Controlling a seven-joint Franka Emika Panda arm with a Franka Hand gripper.
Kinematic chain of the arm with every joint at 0, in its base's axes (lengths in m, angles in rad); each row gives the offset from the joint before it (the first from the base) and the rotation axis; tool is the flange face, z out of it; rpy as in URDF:
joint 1: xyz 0 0 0.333 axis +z
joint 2: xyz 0 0 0 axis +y
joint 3: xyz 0 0 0.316 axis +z
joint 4: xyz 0.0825 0 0 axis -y
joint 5: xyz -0.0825 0 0.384 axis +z
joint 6: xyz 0 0 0 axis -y
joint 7: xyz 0.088 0 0 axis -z
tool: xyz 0 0 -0.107 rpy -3.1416 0 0
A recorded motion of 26 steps. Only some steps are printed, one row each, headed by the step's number.
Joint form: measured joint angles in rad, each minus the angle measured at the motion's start. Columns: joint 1, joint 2, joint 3, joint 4, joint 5, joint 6, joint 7.
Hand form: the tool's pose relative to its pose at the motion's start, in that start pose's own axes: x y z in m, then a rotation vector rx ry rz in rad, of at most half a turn. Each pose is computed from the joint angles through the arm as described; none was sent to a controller.
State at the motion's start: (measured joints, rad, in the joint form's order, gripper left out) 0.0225 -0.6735 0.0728 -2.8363 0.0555 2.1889 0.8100
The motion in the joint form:
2: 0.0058 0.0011 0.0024 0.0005 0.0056 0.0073 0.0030
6: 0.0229 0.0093 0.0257 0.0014 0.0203 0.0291 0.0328
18: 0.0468 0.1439 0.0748 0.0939 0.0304 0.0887 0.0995
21: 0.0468 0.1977 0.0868 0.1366 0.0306 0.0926 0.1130
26: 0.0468 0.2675 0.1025 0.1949 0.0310 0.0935 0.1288
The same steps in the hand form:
2: -0.0014 -0.0025 -0.0005 0.0071 0.0022 -0.0015
6: -0.0093 -0.0128 0.0002 0.0168 0.0123 0.0011
18: -0.0079 -0.0572 0.0009 0.0265 0.0257 0.0025
21: -0.0040 -0.0720 0.0018 0.0216 0.0196 0.0025
26: 0.0007 -0.0920 0.0033 0.0154 0.0093 0.0003

